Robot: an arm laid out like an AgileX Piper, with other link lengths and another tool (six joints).
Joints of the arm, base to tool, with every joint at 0 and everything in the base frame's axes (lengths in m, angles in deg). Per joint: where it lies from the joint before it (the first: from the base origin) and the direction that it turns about. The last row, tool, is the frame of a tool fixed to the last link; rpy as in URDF.
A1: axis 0 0 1 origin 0 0 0.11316
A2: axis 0 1 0 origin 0 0 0
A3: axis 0 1 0 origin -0.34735 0 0.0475
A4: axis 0.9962 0 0.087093 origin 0.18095 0 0.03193
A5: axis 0 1 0 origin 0 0 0
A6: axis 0.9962 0 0.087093 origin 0.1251 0 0.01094
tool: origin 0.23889 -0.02 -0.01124 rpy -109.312 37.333 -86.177
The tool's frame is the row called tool.
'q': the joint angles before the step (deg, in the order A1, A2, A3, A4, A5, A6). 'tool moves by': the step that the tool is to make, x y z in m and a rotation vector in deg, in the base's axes. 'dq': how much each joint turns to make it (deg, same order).
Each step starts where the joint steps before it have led.
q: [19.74, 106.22, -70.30, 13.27, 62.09, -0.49]
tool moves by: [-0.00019, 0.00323, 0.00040, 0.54, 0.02, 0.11]
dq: [0.00, 0.00, 0.00, 0.59, -0.07, -0.44]
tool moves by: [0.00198, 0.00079, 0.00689, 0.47, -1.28, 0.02]
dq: [0.01, -1.49, 0.00, -0.01, 0.12, 0.01]
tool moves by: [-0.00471, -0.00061, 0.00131, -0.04, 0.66, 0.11]
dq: [-0.01, -0.13, 0.01, 0.11, 0.78, -0.01]
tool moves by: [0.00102, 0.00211, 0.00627, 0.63, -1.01, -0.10]
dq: [0.00, -1.30, -0.02, 0.27, 0.15, 0.01]
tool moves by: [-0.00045, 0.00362, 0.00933, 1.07, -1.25, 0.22]
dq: [0.01, -1.88, 0.01, 0.60, 0.43, -0.40]
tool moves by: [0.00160, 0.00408, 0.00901, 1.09, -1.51, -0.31]
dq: [-0.01, -1.84, 0.01, 0.56, 0.03, 0.07]
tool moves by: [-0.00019, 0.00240, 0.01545, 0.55, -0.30, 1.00]
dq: [-0.01, -0.89, -3.51, 0.01, 4.08, -0.01]
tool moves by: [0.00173, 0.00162, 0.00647, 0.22, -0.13, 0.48]
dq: [0.01, 0.00, -2.03, 0.00, 1.90, 0.00]
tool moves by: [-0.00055, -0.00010, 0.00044, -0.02, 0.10, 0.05]
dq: [0.00, 0.01, -0.14, -0.01, 0.24, 0.01]
